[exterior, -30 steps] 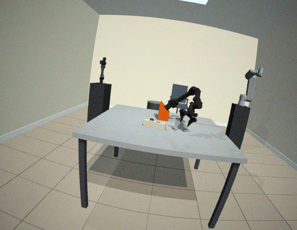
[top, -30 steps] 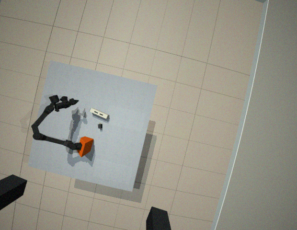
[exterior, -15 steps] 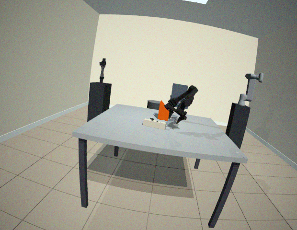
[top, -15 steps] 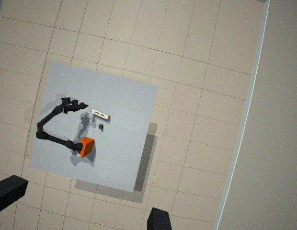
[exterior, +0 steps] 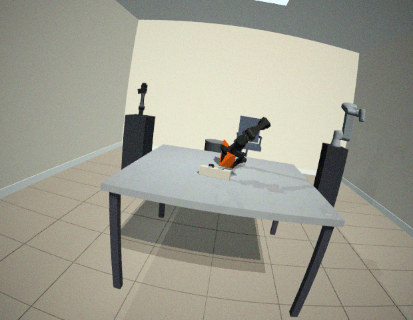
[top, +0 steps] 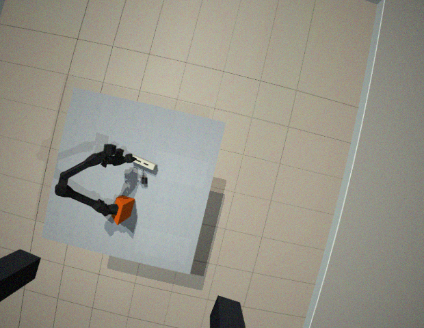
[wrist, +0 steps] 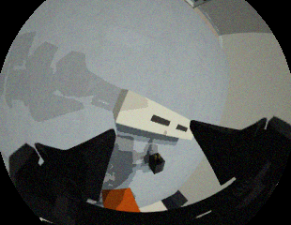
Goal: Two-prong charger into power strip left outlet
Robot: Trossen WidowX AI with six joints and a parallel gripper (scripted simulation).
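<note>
My gripper tip is 120 mm past the dark two-prong charger, 110 mm to the left of it and 70 mm above it.
</note>
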